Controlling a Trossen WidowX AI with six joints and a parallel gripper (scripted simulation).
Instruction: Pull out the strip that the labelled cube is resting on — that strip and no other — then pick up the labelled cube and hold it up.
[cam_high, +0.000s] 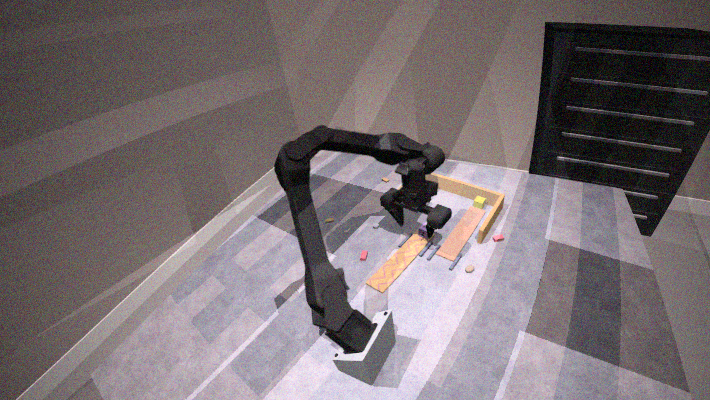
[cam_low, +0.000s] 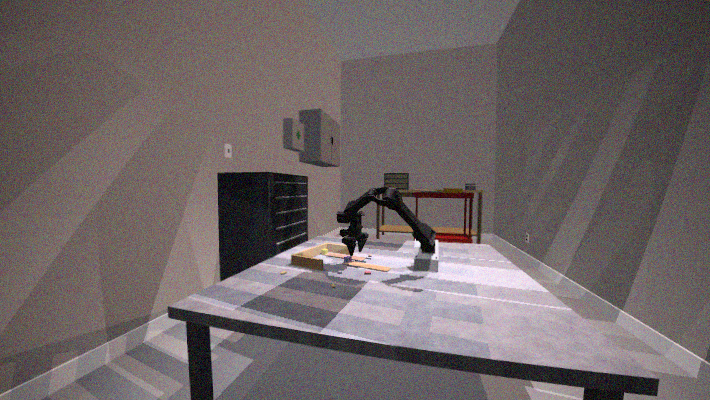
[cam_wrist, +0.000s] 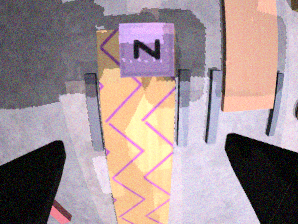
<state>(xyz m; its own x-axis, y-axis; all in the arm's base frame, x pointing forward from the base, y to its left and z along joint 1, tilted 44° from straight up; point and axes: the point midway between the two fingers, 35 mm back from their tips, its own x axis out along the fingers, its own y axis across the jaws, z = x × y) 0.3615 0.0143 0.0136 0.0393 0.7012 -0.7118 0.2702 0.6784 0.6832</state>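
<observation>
The strip lies 12 cm to the right of my gripper tip, 9 cm ahead of it and 5 cm below it. Also, from my gripper tip: grey disc: 14 cm to the left, 5 cm below, 4 cm ahead; tan pebble: 17 cm to the right, 5 cm below, 5 cm behind.
</observation>
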